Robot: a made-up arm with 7 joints. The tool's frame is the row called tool. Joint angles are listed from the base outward. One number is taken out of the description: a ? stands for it. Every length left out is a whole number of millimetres.
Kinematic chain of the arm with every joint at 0, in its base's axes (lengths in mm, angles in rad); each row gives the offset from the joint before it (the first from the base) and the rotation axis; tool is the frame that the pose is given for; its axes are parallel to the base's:
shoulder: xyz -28 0 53 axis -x
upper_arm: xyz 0 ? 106 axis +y
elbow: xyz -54 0 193 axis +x
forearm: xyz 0 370 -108 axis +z
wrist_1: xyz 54 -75 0 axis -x
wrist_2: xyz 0 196 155 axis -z
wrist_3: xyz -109 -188 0 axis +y
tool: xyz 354 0 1
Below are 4 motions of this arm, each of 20 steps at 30 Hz.
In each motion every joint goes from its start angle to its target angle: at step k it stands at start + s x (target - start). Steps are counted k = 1, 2, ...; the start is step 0. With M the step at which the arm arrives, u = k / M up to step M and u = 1 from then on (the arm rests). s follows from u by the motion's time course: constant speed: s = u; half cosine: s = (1 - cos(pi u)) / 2; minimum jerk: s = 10 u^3 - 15 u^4 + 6 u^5.
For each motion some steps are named. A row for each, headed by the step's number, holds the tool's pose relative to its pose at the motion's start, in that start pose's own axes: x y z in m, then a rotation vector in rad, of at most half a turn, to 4 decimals.
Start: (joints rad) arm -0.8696 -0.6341 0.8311 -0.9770 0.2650 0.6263 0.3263
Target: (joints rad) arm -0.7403 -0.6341 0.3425 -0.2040 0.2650 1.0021 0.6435
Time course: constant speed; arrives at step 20
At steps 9, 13, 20:
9: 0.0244 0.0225 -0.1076 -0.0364 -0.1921 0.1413
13: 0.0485 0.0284 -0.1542 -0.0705 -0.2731 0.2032
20: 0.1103 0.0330 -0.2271 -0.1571 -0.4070 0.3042

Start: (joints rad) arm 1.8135 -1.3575 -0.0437 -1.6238 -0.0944 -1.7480 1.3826
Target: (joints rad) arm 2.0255 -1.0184 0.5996 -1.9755 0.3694 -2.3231 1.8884
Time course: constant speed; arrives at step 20
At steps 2, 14, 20:
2: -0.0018 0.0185 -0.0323 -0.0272 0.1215 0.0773
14: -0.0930 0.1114 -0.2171 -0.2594 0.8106 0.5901
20: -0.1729 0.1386 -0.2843 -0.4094 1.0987 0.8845

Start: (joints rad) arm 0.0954 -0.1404 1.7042 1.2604 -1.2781 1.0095 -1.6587
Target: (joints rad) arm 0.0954 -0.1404 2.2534 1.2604 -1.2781 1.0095 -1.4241
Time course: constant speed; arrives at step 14
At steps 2, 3, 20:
2: 0.0071 -0.0142 -0.0018 0.0692 0.0423 -0.0360
3: 0.0103 -0.0210 -0.0030 0.1042 0.0634 -0.0532
20: 0.0310 -0.0804 -0.0267 0.5086 0.2904 -0.2029

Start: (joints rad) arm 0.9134 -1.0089 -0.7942 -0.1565 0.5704 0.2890 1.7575
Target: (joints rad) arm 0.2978 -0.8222 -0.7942 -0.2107 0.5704 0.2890 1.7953
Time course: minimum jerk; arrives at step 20
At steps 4, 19, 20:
4: -0.0096 -0.0027 0.0010 -0.0038 0.0404 0.0030
19: -0.1570 -0.0597 0.0679 -0.0851 0.6882 0.0860
20: -0.1572 -0.0598 0.0680 -0.0852 0.6890 0.0861

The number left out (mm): 204
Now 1 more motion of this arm.
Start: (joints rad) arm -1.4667 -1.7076 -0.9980 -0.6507 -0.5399 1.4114 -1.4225
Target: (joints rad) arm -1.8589 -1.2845 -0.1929 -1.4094 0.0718 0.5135 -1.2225
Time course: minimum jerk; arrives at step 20
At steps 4, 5, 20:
4: 0.0069 0.0262 0.0130 -0.0104 -0.0043 0.0297
5: 0.0122 0.0488 0.0229 -0.0199 -0.0077 0.0554
20: -0.0536 0.7199 -0.0543 -0.4360 0.1601 0.9020

